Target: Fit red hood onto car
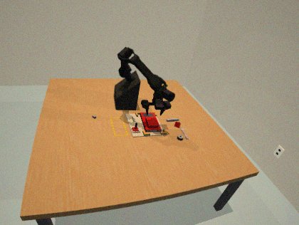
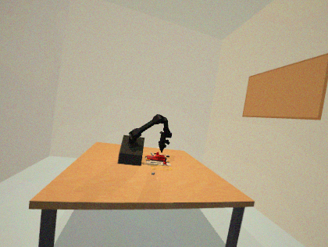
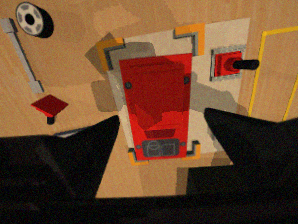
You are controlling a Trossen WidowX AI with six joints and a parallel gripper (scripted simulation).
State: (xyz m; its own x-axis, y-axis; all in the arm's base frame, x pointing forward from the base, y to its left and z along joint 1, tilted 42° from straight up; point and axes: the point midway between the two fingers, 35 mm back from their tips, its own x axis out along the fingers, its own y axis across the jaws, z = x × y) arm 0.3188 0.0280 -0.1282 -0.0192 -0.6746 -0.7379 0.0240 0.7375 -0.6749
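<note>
The red hood is 60 mm below my gripper tip. From my gripper tip the other things lie so: wheel 130 mm ahead, 170 mm to the left, 90 mm below; grey bar 70 mm behind, 180 mm to the left, 90 mm below.
</note>
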